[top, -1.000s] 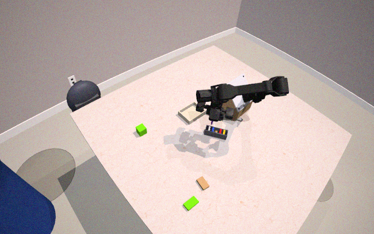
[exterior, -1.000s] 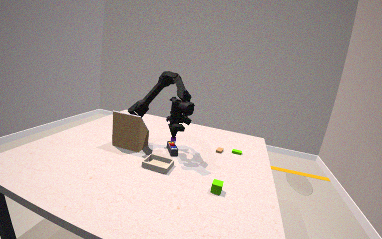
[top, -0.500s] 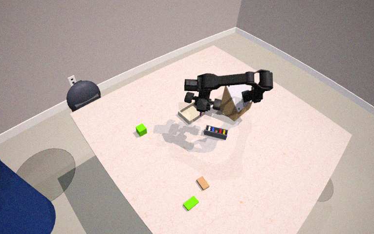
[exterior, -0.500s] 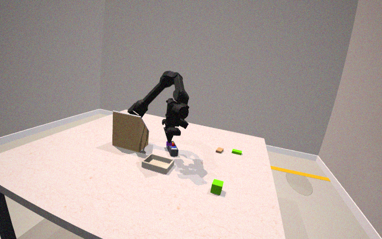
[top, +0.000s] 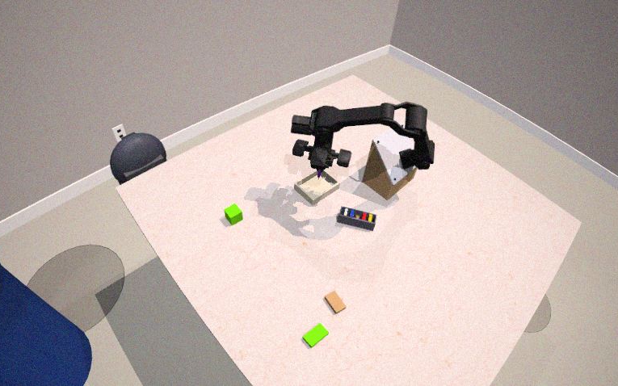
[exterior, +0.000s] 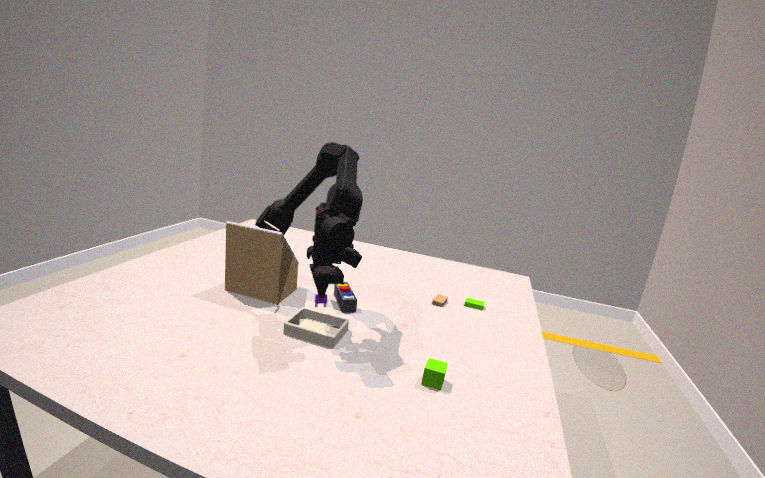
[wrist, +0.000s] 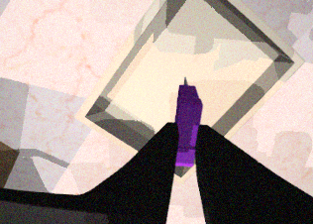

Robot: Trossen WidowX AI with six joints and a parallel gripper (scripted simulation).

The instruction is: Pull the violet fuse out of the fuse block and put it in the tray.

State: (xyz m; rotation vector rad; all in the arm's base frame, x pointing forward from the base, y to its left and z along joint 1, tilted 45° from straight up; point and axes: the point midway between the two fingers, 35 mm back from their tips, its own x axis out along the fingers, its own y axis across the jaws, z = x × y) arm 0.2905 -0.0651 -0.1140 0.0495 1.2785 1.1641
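My gripper tip is now 10 mm above the violet fuse. Round my gripper tip: green cube: 310 mm ahead, 40 mm to the right, 70 mm below; flat green block: 310 mm ahead, 430 mm to the left, 90 mm below; tray: 10 mm to the right, 90 mm below.
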